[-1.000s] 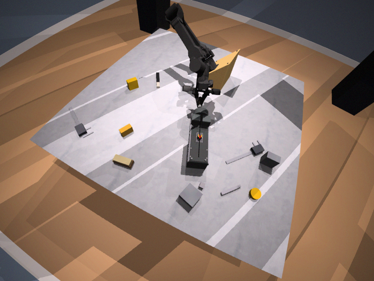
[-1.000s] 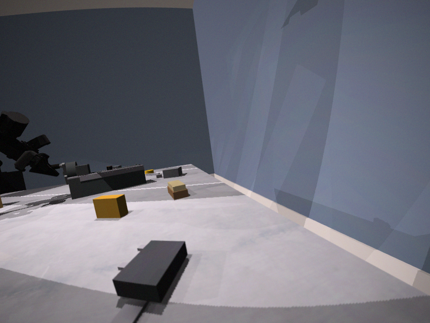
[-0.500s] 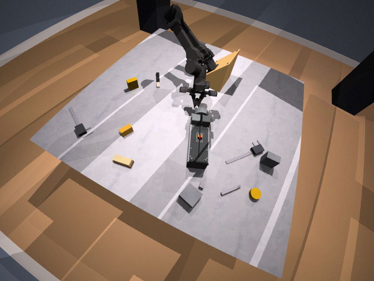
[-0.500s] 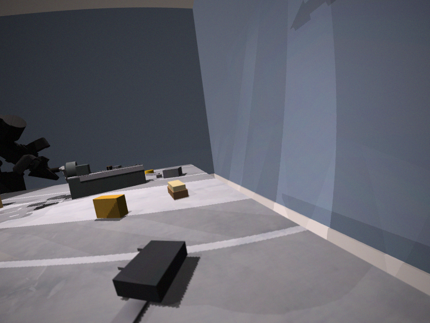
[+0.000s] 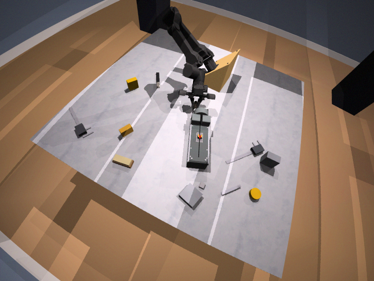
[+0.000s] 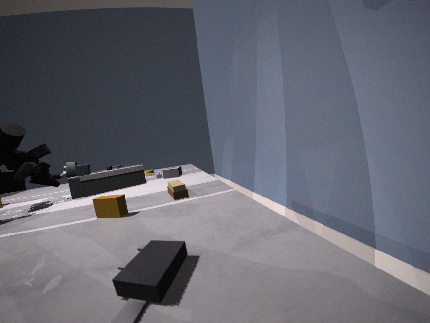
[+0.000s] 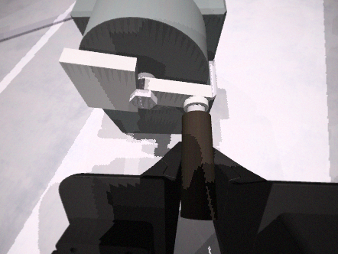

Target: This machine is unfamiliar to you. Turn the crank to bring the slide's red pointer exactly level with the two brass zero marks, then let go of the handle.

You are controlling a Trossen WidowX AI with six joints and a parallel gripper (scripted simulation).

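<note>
The red pointer lies 14 cm ahead of my gripper tip, 10 cm to the left of it and 3 cm above it. Also, from my gripper tip: tan block: 40 cm ahead, 15 cm to the right, 4 cm below; then yellow cube: 42 cm to the right, 2 cm below; then dark brown crank handle: 1 cm behind, 1 cm to the right, 3 cm above.
</note>
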